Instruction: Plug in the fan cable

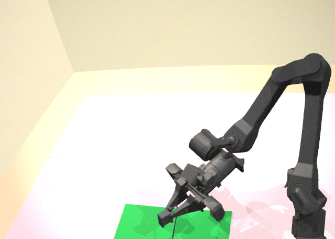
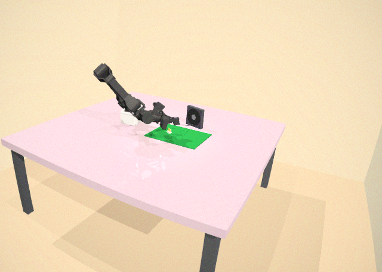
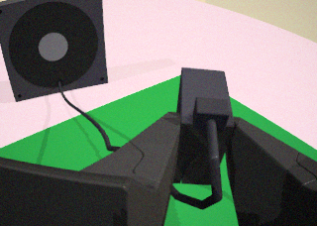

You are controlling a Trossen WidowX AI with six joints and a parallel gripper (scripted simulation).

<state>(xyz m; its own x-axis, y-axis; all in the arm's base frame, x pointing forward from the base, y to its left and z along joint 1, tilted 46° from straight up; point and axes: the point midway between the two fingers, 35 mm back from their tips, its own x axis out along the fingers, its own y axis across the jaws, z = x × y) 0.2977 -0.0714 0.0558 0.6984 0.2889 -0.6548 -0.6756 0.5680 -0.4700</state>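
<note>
My gripper tip is now 1 cm short of the green board, 4 cm to the right of it and 12 cm above it. From my gripper tip the other things lie so: black fan (3 cm ahead, 22 cm to the left, 4 cm below); then pale fan header (5 cm behind, 5 cm to the left, 10 cm below); then dark fan plug (1 cm ahead, 1 cm to the left, 1 cm below).
</note>
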